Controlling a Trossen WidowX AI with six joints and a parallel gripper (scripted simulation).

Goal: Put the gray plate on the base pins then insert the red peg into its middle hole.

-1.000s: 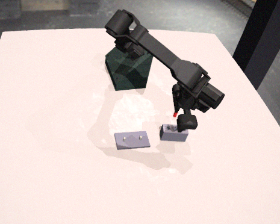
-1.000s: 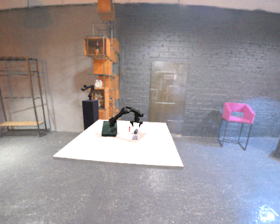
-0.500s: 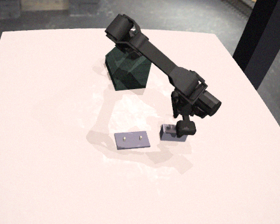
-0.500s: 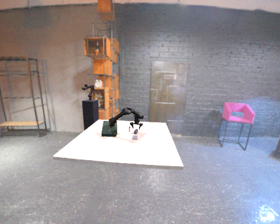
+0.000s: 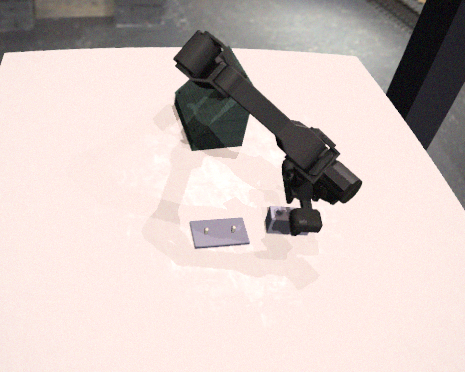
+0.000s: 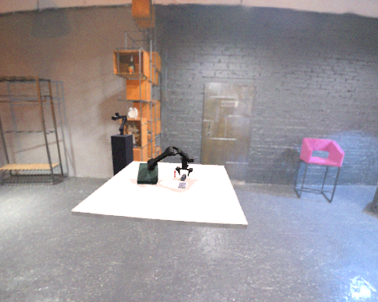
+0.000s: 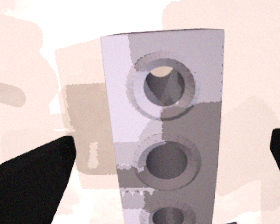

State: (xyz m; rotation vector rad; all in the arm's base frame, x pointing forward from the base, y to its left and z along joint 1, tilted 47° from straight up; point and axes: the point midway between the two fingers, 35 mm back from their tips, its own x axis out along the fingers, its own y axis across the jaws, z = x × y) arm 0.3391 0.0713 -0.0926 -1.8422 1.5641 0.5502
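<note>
My gripper tip is now right at the gray plate. Also, from my gripper tip: base 10 mm ahead, 160 mm to the right, 30 mm below; then red peg 110 mm behind, 30 mm to the left.
</note>
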